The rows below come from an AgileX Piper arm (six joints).
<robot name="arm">
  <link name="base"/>
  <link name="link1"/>
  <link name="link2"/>
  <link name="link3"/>
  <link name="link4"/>
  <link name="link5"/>
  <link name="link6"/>
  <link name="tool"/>
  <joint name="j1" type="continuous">
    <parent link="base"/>
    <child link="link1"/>
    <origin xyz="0 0 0.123" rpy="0 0 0"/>
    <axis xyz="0 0 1"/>
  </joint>
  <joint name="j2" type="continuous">
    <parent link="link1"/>
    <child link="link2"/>
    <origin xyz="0 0 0" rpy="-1.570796 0 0"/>
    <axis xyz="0 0 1"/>
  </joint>
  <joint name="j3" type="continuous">
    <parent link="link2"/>
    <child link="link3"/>
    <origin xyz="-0.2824 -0.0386 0" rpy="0 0 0"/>
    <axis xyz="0 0 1"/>
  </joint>
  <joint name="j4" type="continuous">
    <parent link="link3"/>
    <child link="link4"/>
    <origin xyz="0.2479 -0.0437 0" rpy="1.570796 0 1.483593"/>
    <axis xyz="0 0 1"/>
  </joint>
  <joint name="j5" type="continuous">
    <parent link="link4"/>
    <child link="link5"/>
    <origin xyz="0 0 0" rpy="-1.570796 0 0"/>
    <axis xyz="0 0 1"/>
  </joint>
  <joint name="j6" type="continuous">
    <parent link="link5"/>
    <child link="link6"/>
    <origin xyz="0 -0.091 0" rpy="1.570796 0 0"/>
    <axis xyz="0 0 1"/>
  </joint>
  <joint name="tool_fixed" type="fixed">
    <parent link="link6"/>
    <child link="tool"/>
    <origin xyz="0 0 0" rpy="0 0 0"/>
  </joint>
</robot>
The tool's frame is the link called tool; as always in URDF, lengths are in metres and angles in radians. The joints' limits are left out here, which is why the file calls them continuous.
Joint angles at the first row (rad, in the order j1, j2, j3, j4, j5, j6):
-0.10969 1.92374 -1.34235 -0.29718 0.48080 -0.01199
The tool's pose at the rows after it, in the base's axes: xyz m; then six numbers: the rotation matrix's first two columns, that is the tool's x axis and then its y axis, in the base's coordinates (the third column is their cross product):
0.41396 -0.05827 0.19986 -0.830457 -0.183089 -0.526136 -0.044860 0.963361 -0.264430
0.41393 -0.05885 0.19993 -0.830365 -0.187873 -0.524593 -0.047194 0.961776 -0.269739
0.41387 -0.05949 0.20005 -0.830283 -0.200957 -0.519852 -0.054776 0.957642 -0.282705
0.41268 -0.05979 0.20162 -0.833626 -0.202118 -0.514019 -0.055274 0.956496 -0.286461
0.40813 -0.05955 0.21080 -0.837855 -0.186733 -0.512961 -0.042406 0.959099 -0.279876
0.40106 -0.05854 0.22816 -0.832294 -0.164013 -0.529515 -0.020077 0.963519 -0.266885
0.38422 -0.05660 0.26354 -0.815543 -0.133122 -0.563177 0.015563 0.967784 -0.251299
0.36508 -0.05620 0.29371 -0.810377 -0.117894 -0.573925 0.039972 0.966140 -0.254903
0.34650 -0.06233 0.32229 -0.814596 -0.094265 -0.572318 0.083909 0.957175 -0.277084
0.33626 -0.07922 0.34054 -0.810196 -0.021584 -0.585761 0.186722 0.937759 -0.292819
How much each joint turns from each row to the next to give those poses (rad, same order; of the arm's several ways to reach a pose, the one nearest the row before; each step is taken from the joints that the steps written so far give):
-0.00111 0.00442 0.00001 -0.00001 -0.00783 -0.00175
-0.00079 0.00002 -0.00004 -0.00634 0.00002 -0.00001
0.00000 -0.00002 0.00005 -0.01560 0.00100 0.00001
-0.00001 -0.00486 -0.00005 -0.00368 0.01093 -0.00004
-0.00001 -0.02606 0.00002 0.01224 0.03115 0.00001
0.00002 -0.04706 0.00003 0.02222 0.03331 0.00003
0.00001 -0.09819 -0.00003 0.02867 0.06475 0.00001
-0.00117 -0.08786 -0.00360 0.00315 0.07986 -0.00002
-0.01373 -0.06992 -0.02649 -0.02686 0.09867 0.01376
-0.03888 -0.02569 -0.03677 -0.05562 0.06003 0.06754

